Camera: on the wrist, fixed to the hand. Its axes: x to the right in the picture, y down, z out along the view.
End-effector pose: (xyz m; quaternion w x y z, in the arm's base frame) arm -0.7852 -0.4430 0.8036 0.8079 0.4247 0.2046 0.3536
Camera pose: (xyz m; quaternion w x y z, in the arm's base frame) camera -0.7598 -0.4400 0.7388 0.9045 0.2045 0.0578 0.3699
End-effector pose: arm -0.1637 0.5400 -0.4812 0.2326 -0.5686 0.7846 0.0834
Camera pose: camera -0.1162 0.4921 -0.4635 0.1098 -0.6082 0.7159 0.3248
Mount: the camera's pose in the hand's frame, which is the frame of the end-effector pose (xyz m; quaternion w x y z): 0.0211 -0.0628 -0.0216 0.9602 -0.2742 -0.0536 -0.0037
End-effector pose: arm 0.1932 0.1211 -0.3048 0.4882 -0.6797 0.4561 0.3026
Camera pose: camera 0.2584 0.1007 -0.2912 0.3080 -0.7720 0.3263 0.4502
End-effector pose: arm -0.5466 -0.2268 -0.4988 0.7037 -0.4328 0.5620 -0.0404
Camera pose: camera -0.5298 -0.2895 -0.4735 0.5870 -0.6128 0.5114 0.1359
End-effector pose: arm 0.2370 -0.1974 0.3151 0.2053 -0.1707 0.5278 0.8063
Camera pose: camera 0.2523 -0.1916 0.2474 0.1816 -0.1789 0.2741 0.9273
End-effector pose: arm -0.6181 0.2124 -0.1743 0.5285 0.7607 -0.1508 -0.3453
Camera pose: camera -0.5967 0.2398 -0.2347 0.7067 0.5676 -0.0756 -0.4156
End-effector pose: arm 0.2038 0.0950 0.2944 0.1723 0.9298 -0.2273 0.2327
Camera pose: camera 0.2444 0.1496 0.3097 0.4091 0.8588 -0.2878 0.1106
